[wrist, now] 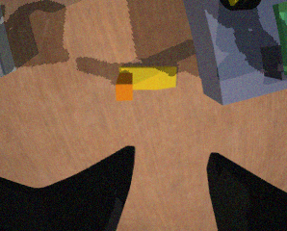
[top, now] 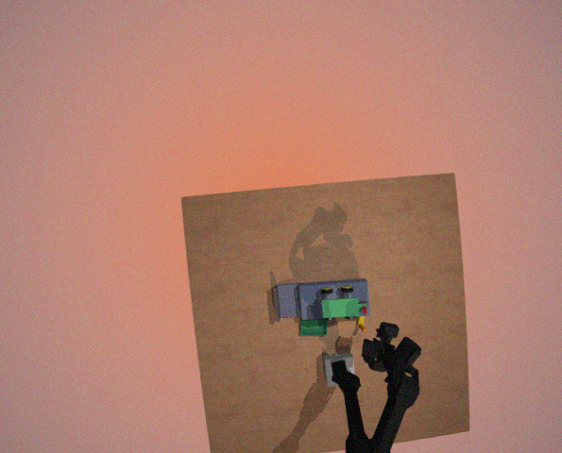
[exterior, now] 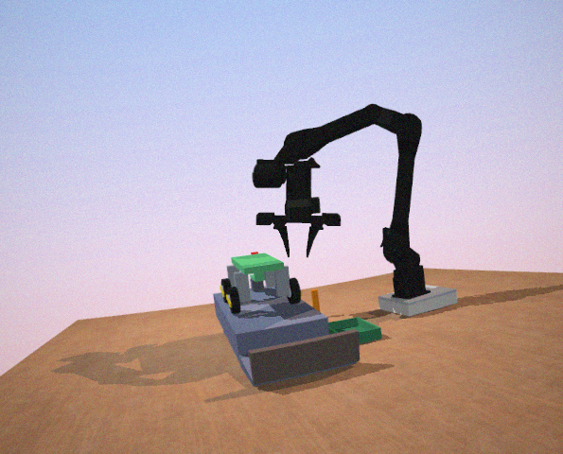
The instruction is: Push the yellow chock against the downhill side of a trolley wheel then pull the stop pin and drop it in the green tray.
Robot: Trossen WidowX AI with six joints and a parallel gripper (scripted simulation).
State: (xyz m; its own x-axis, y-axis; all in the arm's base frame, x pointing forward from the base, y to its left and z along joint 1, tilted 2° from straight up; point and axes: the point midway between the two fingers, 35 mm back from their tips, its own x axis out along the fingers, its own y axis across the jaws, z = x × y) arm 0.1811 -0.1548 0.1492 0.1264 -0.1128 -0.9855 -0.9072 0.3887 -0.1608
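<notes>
Right now the yellow chock is 1 cm to the left of my gripper tip and 12 cm below it. Round my gripper tip: grey ramp 14 cm ahead, 12 cm to the left, 10 cm below; then trolley 14 cm ahead, 12 cm to the left, 3 cm below; then stop pin 11 cm ahead, 2 cm to the left, 1 cm below.
</notes>
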